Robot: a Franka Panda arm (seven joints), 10 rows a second.
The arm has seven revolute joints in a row. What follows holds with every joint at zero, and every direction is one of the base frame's.
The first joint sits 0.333 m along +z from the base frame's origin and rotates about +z.
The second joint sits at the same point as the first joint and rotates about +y.
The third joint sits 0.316 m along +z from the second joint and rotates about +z.
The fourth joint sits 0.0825 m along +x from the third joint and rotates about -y.
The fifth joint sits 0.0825 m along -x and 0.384 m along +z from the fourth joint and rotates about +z.
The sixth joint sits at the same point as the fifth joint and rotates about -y.
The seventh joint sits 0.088 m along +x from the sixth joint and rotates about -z.
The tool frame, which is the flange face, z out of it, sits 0.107 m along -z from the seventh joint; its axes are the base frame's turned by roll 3.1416, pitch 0 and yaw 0 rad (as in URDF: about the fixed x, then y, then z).
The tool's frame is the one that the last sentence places.
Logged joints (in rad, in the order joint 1, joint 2, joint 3, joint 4, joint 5, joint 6, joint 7), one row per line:
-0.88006 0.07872 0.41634 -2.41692 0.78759 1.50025 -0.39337
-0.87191 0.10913 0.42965 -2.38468 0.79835 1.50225 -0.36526
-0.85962 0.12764 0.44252 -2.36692 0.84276 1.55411 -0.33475
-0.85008 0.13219 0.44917 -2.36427 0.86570 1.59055 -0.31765
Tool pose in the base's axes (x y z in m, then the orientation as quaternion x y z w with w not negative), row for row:
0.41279 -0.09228 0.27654 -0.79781 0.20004 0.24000 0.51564
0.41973 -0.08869 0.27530 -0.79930 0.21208 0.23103 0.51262
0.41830 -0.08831 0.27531 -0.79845 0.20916 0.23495 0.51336
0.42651 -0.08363 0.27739 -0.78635 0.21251 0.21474 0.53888
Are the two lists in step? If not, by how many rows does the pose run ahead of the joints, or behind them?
The pose runs 2 rows ahead of the joints: the pose in row i belongs to the joints in row i + 2.
